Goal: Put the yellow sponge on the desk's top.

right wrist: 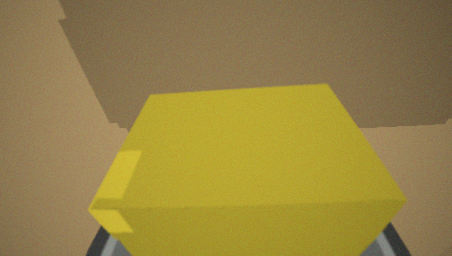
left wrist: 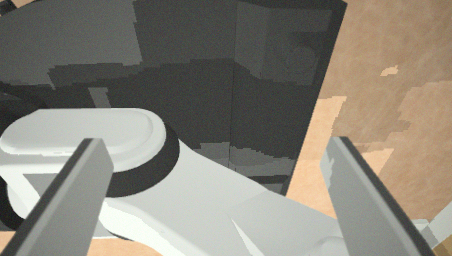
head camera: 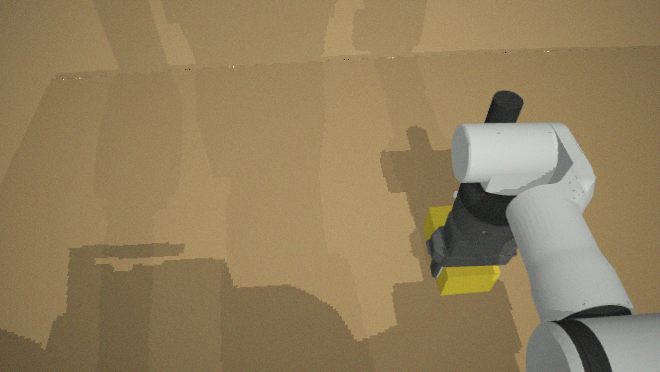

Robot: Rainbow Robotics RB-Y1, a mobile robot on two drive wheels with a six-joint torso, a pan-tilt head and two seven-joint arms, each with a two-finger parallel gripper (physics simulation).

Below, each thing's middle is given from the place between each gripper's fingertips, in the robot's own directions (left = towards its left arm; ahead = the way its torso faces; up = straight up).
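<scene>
My left hand is 31 cm below the yellow sponge [head camera: 452,280], 46 cm short of it and 44 cm to the left of it.
My right gripper is 20 mm below the yellow sponge and 30 mm short of it. Going by its middle, the yellow sponge is nearer to my right gripper than to my left hand.
</scene>
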